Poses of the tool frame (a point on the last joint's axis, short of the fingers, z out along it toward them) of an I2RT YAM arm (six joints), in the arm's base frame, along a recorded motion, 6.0 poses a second.
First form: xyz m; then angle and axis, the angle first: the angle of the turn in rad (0 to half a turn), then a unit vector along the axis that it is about.
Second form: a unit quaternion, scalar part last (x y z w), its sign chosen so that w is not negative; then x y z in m. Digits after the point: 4 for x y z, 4 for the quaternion.
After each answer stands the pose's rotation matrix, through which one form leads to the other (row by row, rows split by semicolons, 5 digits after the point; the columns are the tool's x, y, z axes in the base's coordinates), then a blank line. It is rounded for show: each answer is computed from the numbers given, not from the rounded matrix.
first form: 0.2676 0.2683 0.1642 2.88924 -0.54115 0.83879 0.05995
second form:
-0.5368 0.8321 0.0595 0.1258 0.2676 0.2683 0.1642
-0.39192 -0.90841 0.14557; -0.87847 0.41652 0.23409; -0.27329 -0.03614 -0.96125

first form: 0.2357 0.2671 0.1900 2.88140 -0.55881 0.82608 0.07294
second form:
-0.5541 0.8191 0.0723 0.1297 0.2357 0.2671 0.1900
-0.35231 -0.92647 0.13238; -0.88894 0.37551 0.26224; -0.29267 -0.02528 -0.95588

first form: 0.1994 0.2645 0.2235 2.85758 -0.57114 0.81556 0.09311
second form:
-0.5654 0.8073 0.0922 0.1415 0.1994 0.2645 0.2235
-0.32061 -0.93902 0.12430; -0.88684 0.34368 0.30887; -0.33275 -0.01121 -0.94295

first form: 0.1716 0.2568 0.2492 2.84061 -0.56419 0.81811 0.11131
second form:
-0.5578 0.8089 0.1101 0.1499 0.1716 0.2568 0.2492
-0.33274 -0.93538 0.11976; -0.86939 0.35347 0.34529; -0.36531 0.01077 -0.93082

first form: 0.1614 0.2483 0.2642 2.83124 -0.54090 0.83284 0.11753
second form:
-0.5344 0.8228 0.1161 0.1546 0.1614 0.2483 0.2642
-0.38106 -0.91533 0.13024; -0.84354 0.40187 0.35628; -0.37845 0.02590 -0.92526

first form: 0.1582 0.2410 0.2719 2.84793 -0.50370 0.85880 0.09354
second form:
-0.4983 0.8496 0.0925 0.1463 0.1582 0.2410 0.2719
-0.46062 -0.87371 0.15637; -0.81956 0.48631 0.30303; -0.34080 0.01142 -0.94007

